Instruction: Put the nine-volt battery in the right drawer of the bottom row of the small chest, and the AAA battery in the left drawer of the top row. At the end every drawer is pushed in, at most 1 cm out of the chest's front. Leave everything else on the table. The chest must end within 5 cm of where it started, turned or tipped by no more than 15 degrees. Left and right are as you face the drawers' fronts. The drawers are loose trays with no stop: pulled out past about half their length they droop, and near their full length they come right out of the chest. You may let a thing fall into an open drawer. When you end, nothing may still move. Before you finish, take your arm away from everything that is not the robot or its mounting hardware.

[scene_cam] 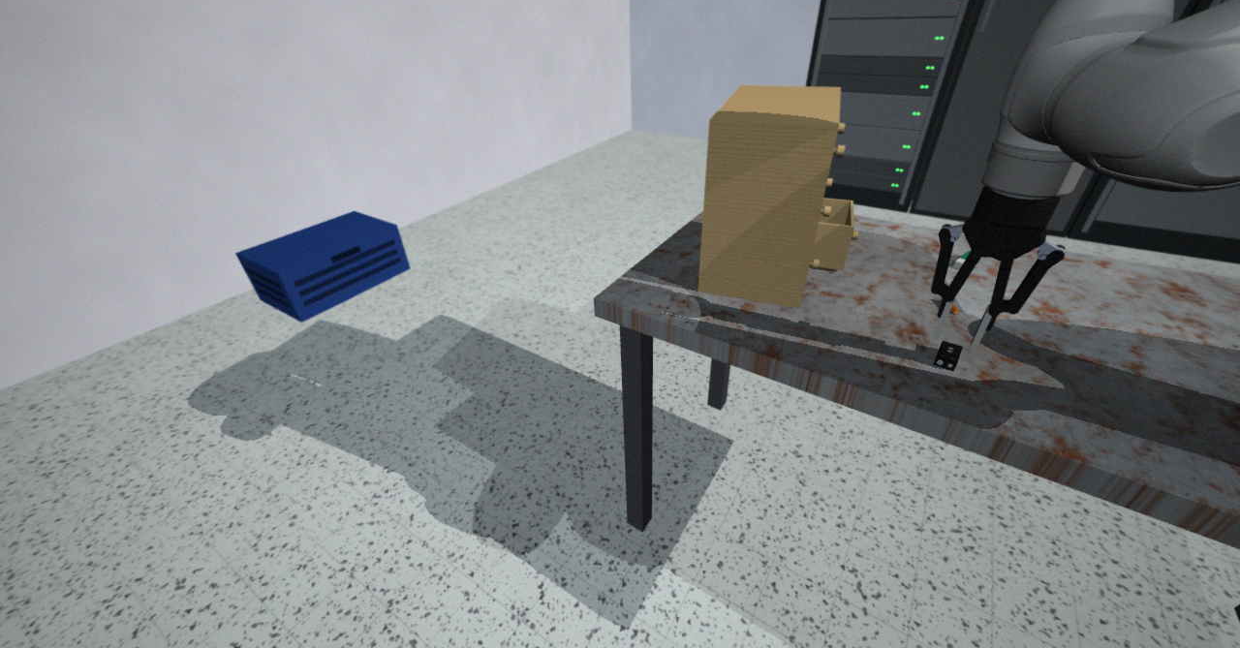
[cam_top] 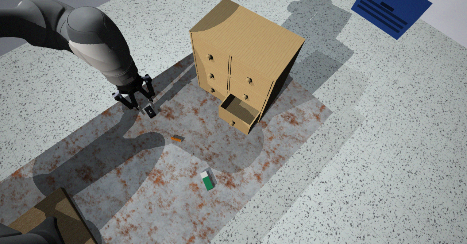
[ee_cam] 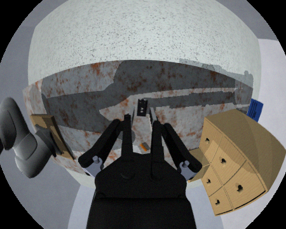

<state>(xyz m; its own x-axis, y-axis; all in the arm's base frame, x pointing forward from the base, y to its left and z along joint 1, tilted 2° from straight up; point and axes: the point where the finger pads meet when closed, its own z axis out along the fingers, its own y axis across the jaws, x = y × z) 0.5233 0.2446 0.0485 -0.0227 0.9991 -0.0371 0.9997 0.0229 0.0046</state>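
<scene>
Right now the black nine-volt battery is 10 mm to the left of my hand and 60 mm below it. Round my hand: green-and-white nine-volt battery (30 mm ahead, 350 mm to the right, 60 mm below); then orange AAA battery (30 mm ahead, 160 mm to the right, 70 mm below).
</scene>
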